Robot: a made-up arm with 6 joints. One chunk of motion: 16 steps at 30 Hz.
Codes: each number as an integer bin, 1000 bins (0 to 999) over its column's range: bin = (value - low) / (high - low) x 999, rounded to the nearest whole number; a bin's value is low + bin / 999 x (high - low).
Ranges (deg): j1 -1.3..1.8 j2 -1.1..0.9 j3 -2..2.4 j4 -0.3..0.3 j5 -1.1..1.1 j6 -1.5..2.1
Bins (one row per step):
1: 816 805 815 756 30 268
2: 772 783 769 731 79 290
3: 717 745 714 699 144 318
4: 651 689 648 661 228 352
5: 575 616 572 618 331 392
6: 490 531 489 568 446 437
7: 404 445 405 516 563 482
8: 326 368 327 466 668 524
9: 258 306 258 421 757 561
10: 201 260 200 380 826 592
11: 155 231 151 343 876 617
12: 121 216 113 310 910 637
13: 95 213 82 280 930 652
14: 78 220 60 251 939 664
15: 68 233 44 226 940 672
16: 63 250 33 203 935 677
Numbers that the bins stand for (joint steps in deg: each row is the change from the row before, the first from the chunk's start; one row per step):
1: 1.232 0.512 1.590 0.154 -1.034 -0.534
2: 1.096 0.468 1.387 0.139 -0.926 -0.455
3: 0.925 0.391 1.145 0.120 -0.783 -0.354
4: 0.720 0.279 0.854 0.097 -0.598 -0.232
5: 0.484 0.133 0.519 0.071 -0.371 -0.087
6: 0.221 -0.037 0.154 0.041 -0.118 0.075
7: -0.046 -0.209 -0.216 0.010 0.140 0.237
8: -0.288 -0.363 -0.560 -0.020 0.371 0.388
9: -0.499 -0.487 -0.864 -0.047 0.567 0.522
10: -0.676 -0.579 -1.119 -0.072 0.719 0.633
11: -0.819 -0.638 -1.335 -0.094 0.829 0.723
12: -0.925 -0.668 -1.502 -0.114 0.904 0.795
13: -1.005 -0.674 -1.639 -0.132 0.948 0.850
14: -1.058 -0.660 -1.736 -0.149 0.968 0.893
15: -1.089 -0.634 -1.806 -0.164 0.970 0.922
16: -1.105 -0.599 -1.855 -0.178 0.959 0.940

